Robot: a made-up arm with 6 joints. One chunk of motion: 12 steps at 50 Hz.
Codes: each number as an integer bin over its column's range. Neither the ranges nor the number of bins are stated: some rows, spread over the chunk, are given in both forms.
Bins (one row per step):
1: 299 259 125 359 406 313
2: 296 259 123 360 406 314
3: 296 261 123 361 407 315
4: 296 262 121 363 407 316
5: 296 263 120 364 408 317
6: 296 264 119 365 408 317
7: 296 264 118 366 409 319
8: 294 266 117 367 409 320
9: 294 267 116 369 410 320
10: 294 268 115 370 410 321
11: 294 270 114 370 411 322
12: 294 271 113 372 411 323
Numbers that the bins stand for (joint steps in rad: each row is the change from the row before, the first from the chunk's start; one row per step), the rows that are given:
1: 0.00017 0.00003 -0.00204 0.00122 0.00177 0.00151
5: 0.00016 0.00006 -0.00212 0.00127 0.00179 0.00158
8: 0.00015 0.00008 -0.00217 0.00131 0.00180 0.00164
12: 0.00015 0.00012 -0.00223 0.00137 0.00183 0.00169
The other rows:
2: 0.00016 0.00003 -0.00207 0.00123 0.00177 0.00153
3: 0.00016 0.00004 -0.00207 0.00124 0.00178 0.00155
4: 0.00016 0.00005 -0.00211 0.00126 0.00178 0.00157
6: 0.00016 0.00007 -0.00214 0.00129 0.00179 0.00158
7: 0.00016 0.00007 -0.00215 0.00130 0.00180 0.00162
9: 0.00015 0.00009 -0.00218 0.00133 0.00181 0.00164
10: 0.00015 0.00010 -0.00220 0.00134 0.00181 0.00165
11: 0.00015 0.00011 -0.00222 0.00134 0.00183 0.00167

